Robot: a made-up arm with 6 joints.
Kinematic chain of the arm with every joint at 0, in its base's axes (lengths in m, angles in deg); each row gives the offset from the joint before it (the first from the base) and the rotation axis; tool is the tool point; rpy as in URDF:
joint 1: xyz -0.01 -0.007 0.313 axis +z
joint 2: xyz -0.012 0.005 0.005 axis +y
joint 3: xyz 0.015 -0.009 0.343 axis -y
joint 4: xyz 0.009 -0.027 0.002 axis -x
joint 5: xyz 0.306 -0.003 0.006 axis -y
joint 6: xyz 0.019 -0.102 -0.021 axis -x
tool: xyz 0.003 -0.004 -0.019 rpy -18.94 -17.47 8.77
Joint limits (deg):
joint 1: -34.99..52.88
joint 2: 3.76..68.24
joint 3: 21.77..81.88
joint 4: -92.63..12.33
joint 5: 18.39..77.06
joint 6: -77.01..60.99
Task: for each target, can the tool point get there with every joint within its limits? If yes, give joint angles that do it. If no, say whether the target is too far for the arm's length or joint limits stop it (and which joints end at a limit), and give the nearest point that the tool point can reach.
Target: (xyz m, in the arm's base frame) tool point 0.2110 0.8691 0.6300
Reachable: no: too far | nearest point 0.3761 0.5019 0.5586 | short by 0.409 m
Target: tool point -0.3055 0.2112 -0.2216
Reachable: no: joint limits stop it (at a limit: joint 1, joint 2, joint 3, joint 4, joint 5) | nearest point 0.2775 0.3566 0.0987 | short by 0.681 m
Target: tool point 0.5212 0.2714 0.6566
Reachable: yes | joints 36.40 43.57 73.21 -58.01 56.77 1.37
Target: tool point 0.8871 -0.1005 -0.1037
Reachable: no: too far | nearest point 0.5790 -0.0684 0.1780 | short by 0.419 m
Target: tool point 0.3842 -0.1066 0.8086
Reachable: yes | joints -0.21 11.61 46.88 -44.06 53.11 -63.77
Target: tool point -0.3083 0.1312 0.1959
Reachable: no: joint limits stop it (at a limit: joint 1, joint 2, joint 3, joint 4, joint 5) | nearest point 0.2777 0.3560 0.0986 | short by 0.635 m
